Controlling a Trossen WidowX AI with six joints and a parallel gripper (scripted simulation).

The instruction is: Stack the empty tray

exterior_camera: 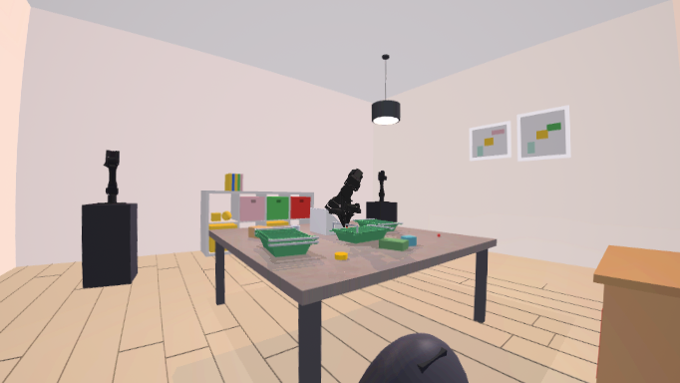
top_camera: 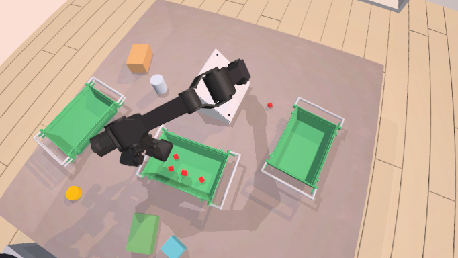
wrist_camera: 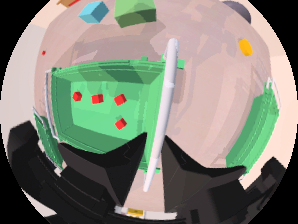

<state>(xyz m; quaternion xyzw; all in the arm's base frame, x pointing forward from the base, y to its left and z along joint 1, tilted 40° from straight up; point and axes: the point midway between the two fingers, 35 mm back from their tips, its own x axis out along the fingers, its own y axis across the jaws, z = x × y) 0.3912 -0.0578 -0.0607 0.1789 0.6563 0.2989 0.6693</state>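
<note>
Right now my gripper tip is 300 mm past the green tray, 460 mm to the right of it and 40 mm above it. The rest, counted from my gripper tip: grey cylinder 260 mm behind, 180 mm to the right, 40 mm below; blue cube 230 mm ahead, 240 mm to the left, 60 mm below; green block 240 mm ahead, 120 mm to the left, 60 mm below.
</note>
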